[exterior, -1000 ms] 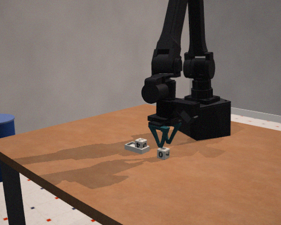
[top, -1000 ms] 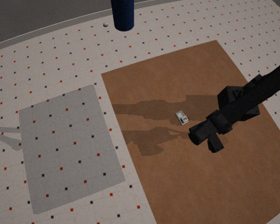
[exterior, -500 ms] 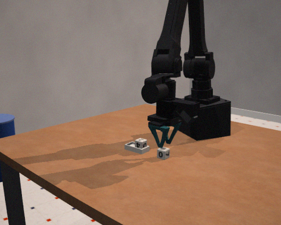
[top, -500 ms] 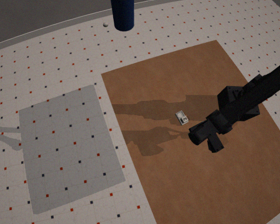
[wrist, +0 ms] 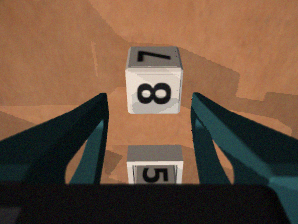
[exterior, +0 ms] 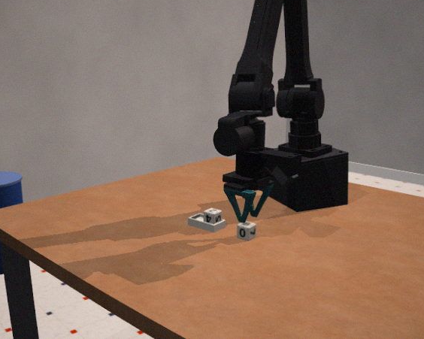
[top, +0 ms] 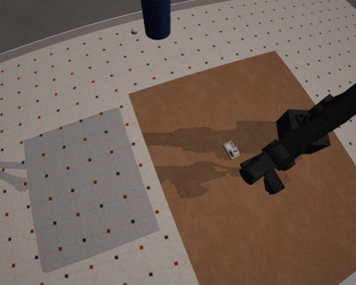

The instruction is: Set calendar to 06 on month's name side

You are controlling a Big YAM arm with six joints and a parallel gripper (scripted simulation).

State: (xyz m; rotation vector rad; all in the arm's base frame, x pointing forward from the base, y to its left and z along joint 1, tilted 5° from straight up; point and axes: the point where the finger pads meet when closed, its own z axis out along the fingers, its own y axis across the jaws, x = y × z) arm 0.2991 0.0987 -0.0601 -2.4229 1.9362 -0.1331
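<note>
Now: the white digit cube 3 cm below my hand. Also, from my hand: white tray: 10 cm to the right, 4 cm below, 3 cm ahead.
</note>
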